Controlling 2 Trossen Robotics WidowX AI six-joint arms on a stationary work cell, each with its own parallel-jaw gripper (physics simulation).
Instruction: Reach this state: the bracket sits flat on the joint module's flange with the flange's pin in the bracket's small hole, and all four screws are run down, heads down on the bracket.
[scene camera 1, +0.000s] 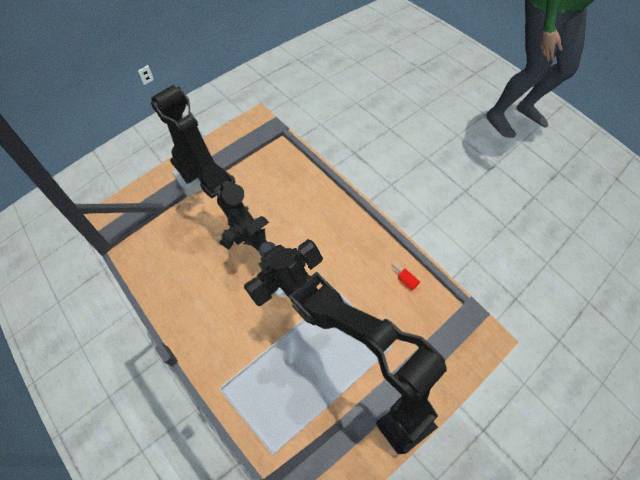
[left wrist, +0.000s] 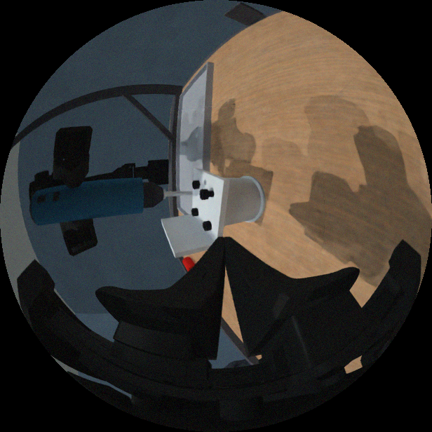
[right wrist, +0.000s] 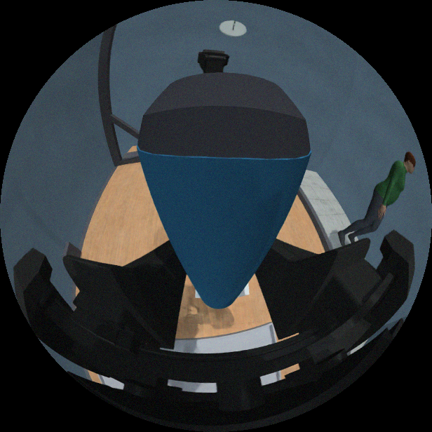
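Seen in the pictures: left arm's base, link origin: (scene camera 1: 191, 173); right arm's base, link origin: (scene camera 1: 409, 423).
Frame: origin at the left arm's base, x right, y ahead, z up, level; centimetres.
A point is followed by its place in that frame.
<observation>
The white L-shaped bracket (left wrist: 214, 205) sits on the end of the pale cylindrical joint module (left wrist: 244, 199) in the left wrist view. Three black screw heads (left wrist: 196, 184) (left wrist: 195, 212) (left wrist: 207, 225) sit close to the bracket. A fourth screw (left wrist: 205, 194) stands proud of it. Whether the pin is in the small hole cannot be told. My right gripper (scene camera 1: 281, 263) @(x -1.3, y 49.5, z 16.1 cm) (left wrist: 76, 207) (right wrist: 217, 235) is shut on the blue screwdriver (left wrist: 90, 201) (right wrist: 222, 200). Its bit points at the proud screw; contact is unclear. My left gripper (left wrist: 223, 242) is shut and empty, its tips beside the bracket.
A red-handled tool (scene camera 1: 408, 279) @(x -32.0, y 70.2, z -1.1 cm) (left wrist: 188, 263) lies on the wooden table (scene camera 1: 330, 222) @(x -26.7, y 40.6, z -4.3 cm) towards its right edge. A light grey mat (scene camera 1: 273, 413) @(x 19.4, y 77.3, z -3.9 cm) lies at the front under the right arm. Dark frame bars (scene camera 1: 374, 211) @(x -39.3, y 46.5, z -2.3 cm) border the table. A person (scene camera 1: 547, 56) stands on the floor beyond.
</observation>
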